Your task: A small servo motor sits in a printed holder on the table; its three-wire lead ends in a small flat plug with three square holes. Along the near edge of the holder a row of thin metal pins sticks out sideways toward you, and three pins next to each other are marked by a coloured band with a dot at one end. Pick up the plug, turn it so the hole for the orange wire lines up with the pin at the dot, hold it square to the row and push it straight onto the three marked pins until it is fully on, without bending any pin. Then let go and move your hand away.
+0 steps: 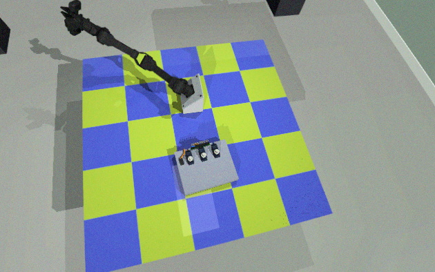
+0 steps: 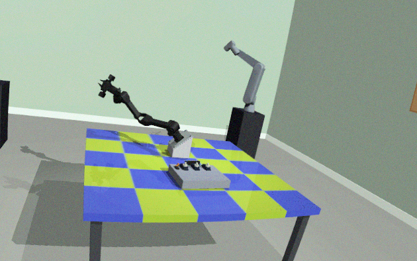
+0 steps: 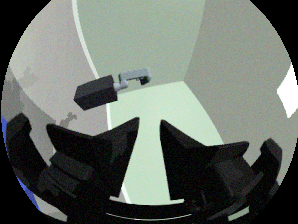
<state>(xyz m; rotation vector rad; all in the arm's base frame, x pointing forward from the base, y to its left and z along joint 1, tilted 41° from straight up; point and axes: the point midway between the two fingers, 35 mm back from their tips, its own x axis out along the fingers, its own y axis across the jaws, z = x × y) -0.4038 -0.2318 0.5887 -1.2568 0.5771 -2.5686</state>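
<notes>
The blue band lies 77 cm ahead of my gripper tip, 54 cm to the left of it and 32 cm below it. From my gripper tip the other things lie so: grey printed holder 92 cm ahead, 59 cm to the left, 37 cm below.
</notes>
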